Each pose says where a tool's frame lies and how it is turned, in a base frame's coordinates. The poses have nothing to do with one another.
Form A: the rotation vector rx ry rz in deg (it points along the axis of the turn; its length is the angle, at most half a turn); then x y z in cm.
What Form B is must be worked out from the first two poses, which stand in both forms.
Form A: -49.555 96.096 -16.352 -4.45 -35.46 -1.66
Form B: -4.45 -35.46 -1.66 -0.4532 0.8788 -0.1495 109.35
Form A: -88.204 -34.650 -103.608 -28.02 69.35 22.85
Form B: -28.02 69.35 22.85 -0.6282 -0.2468 -0.7379 140.41
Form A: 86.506 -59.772 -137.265 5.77 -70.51 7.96
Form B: 5.77 -70.51 7.96 0.5003 -0.3457 -0.7939 172.91
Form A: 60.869 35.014 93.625 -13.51 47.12 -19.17
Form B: -13.51 47.12 -19.17 0.5201 0.2992 0.8000 117.03
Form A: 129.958 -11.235 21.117 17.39 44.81 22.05
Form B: 17.39 44.81 22.05 0.9835 -0.0850 0.1598 132.14
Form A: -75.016 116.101 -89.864 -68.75 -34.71 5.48
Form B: -68.75 -34.71 5.48 -0.4550 0.7042 -0.5451 164.87
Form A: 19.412 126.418 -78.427 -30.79 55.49 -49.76
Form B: -30.79 55.49 -49.76 0.1294 0.8426 -0.5227 150.03
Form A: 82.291 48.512 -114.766 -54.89 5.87 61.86
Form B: -54.89 5.87 61.86 0.5511 0.3249 -0.7686 149.32
